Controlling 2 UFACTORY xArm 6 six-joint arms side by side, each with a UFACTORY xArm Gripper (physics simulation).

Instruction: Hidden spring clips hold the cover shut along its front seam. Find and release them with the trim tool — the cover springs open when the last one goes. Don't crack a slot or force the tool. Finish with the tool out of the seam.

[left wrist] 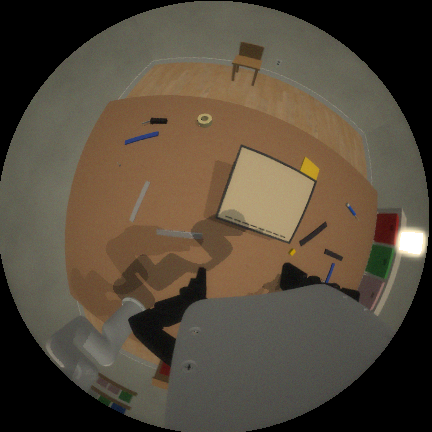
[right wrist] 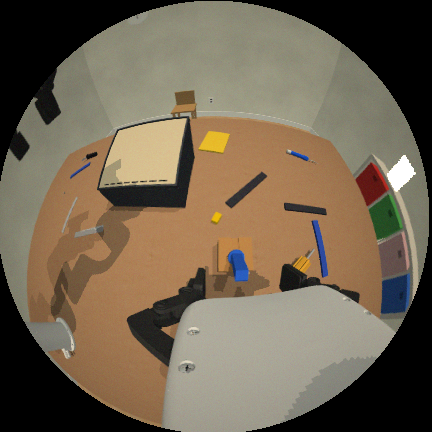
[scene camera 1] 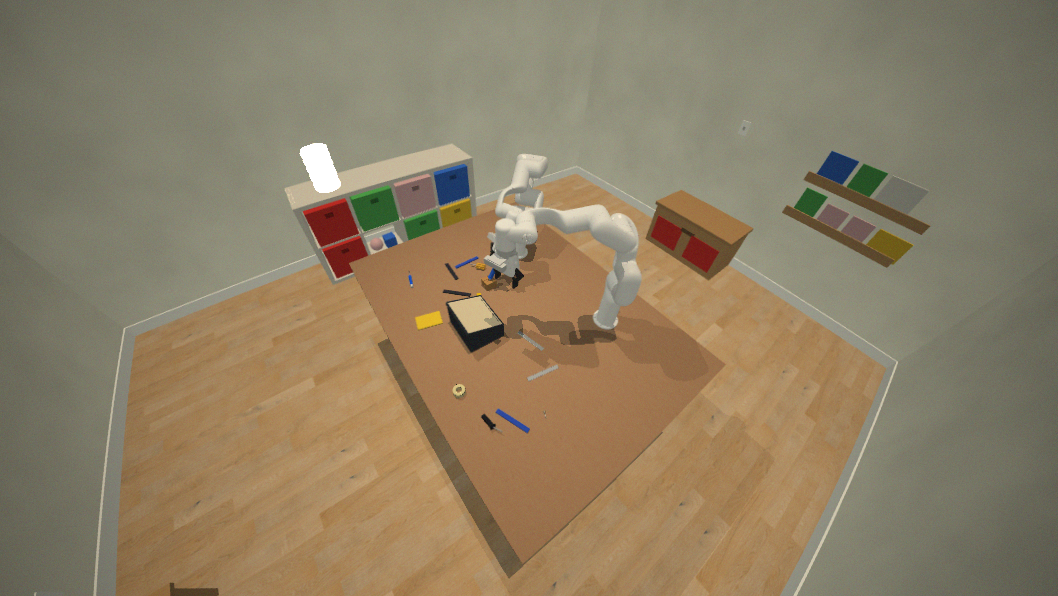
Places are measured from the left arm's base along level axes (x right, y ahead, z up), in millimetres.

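Where they show: left gripper, fingertip midpoint: [left wrist: 245, 278] [scene camera 1: 506, 282]; right gripper, fingertip midpoint: [right wrist: 244, 279]; left arm's base, link origin: [left wrist: 134, 308] [right wrist: 65, 333] [scene camera 1: 605, 319]; right arm's base, link origin: [scene camera 1: 517, 252].
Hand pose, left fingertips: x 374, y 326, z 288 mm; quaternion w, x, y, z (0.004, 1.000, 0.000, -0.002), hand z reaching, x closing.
Note:
Things, the pixels of their top centre, and the offset from my left fingertips. "spot": a spot on its surface instead.
- trim tool's blue handle, surface spot: [right wrist: 238, 266] [scene camera 1: 493, 269] spot: dx +226, dy -173, dz -182 mm
- small orange-brown block, surface spot: [right wrist: 225, 250] [scene camera 1: 489, 281] spot: dx +225, dy -139, dz -243 mm
- yellow block, top centre: [right wrist: 216, 216] [left wrist: 292, 252] dx +233, dy -59, dz -276 mm
- blue bar, top centre: [right wrist: 321, 247] dx +464, dy -212, dz -282 mm
- orange-handled tool, top centre: [right wrist: 307, 260] dx +385, dy -219, dz -256 mm
- tape roll, top centre: [left wrist: 204, 117] [scene camera 1: 458, 389] dx -67, dy +400, dz -263 mm
- yellow pad, top centre: [right wrist: 214, 140] [left wrist: 308, 174] [scene camera 1: 428, 319] dx +314, dy +218, dz -282 mm
The box with the cream cover [scene camera 1: 473, 313] [left wrist: 270, 190] [right wrist: 145, 150] is closed; a row of dark slots runs along one cover edge in both wrist views. The trim tool's blue handle [scene camera 1: 491, 274] [right wrist: 238, 266] stands tilted in a small orange-brown block [scene camera 1: 486, 284] [right wrist: 225, 250]. My right gripper [right wrist: 244, 279] is open, its fingers apart on either side of the handle's line and not touching it. My left gripper [left wrist: 245, 278] [right wrist: 36, 137] is open and empty, held above the table. Any clips are hidden inside the seam.
A yellow block [left wrist: 292, 252] [right wrist: 216, 217], black bars [right wrist: 246, 189] [right wrist: 305, 208], a blue bar [right wrist: 320, 248] and an orange-handled tool [right wrist: 301, 264] lie around the stand. Grey bars [left wrist: 140, 201] [left wrist: 179, 234], a tape roll [left wrist: 204, 119] and a yellow pad [right wrist: 214, 142] lie farther out.

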